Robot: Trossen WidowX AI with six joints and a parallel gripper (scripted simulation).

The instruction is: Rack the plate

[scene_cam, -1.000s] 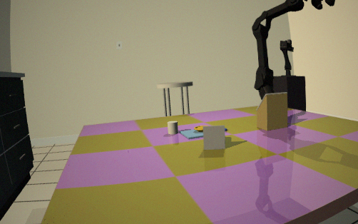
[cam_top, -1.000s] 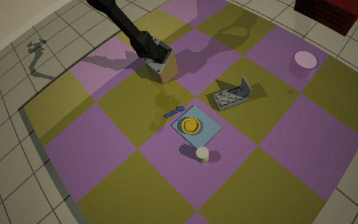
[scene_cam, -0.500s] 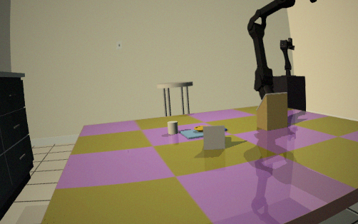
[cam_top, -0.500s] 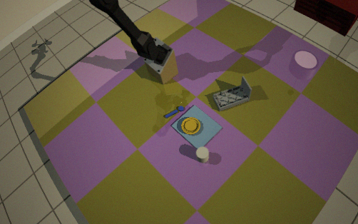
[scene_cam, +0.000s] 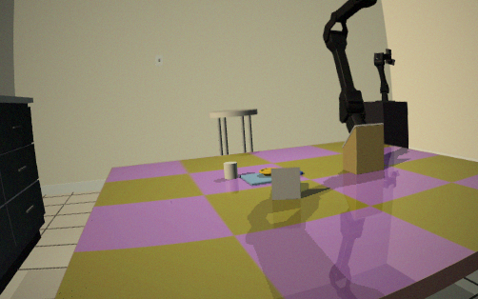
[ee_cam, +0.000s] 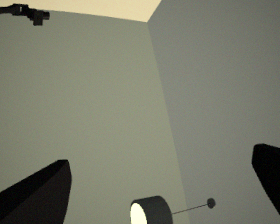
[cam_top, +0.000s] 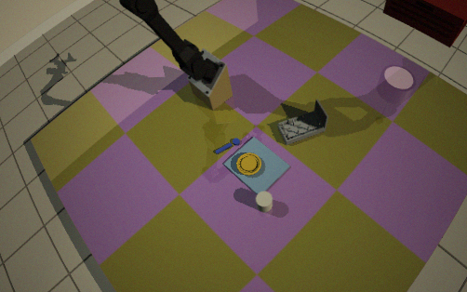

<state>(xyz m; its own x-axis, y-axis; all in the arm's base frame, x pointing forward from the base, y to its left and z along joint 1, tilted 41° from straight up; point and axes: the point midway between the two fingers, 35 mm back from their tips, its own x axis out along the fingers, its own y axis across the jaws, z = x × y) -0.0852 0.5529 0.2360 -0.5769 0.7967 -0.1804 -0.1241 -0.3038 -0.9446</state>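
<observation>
Right now my gripper tip is 66 cm above the yellow plate, 41 cm short of it and 40 cm to the left of it. Also, from my gripper tip: light blue mat: 67 cm below, 42 cm ahead, 38 cm to the right; then blue spoon: 67 cm below, 39 cm to the right, 31 cm ahead; then grey dish rack: 65 cm below, 43 cm ahead, 19 cm to the right.
</observation>
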